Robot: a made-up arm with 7 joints. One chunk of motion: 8 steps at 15 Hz.
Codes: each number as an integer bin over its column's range. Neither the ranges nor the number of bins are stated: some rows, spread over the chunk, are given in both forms.
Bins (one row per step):
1: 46 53 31 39 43 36
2: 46 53 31 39 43 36
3: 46 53 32 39 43 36
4: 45 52 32 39 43 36
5: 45 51 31 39 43 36
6: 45 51 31 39 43 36
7: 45 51 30 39 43 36
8: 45 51 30 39 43 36
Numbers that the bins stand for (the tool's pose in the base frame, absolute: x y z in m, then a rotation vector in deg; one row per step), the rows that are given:
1: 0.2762 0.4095 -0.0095 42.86 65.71 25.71
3: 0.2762 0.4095 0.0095 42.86 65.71 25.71
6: 0.2571 0.3714 -0.0095 42.86 65.71 25.71
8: 0.2571 0.3714 -0.0286 42.86 65.71 25.71
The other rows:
2: 0.2762 0.4095 -0.0095 42.86 65.71 25.71
4: 0.2571 0.3905 0.0095 42.86 65.71 25.71
5: 0.2571 0.3714 -0.0095 42.86 65.71 25.71
7: 0.2571 0.3714 -0.0286 42.86 65.71 25.71

